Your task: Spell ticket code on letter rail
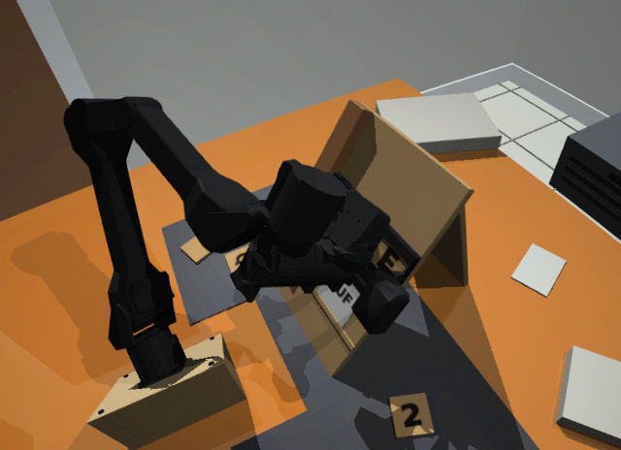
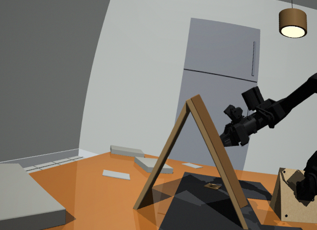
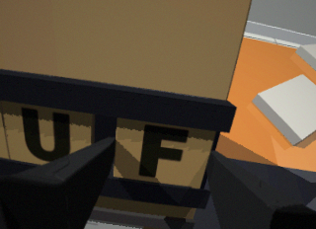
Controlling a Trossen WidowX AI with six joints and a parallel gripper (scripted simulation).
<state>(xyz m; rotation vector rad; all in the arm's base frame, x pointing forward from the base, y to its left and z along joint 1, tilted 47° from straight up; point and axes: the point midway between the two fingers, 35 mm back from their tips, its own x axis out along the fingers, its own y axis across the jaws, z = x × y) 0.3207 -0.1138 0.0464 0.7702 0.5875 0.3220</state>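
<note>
Right now my gripper tip is right at the f tile. Round my gripper tip: letter tile: 330 mm to the left, 240 mm behind, 180 mm below; then grey mat: 180 mm below, 140 mm behind, 40 mm to the left; then white ticket: 80 mm below, 60 mm behind, 40 mm to the left.
</note>
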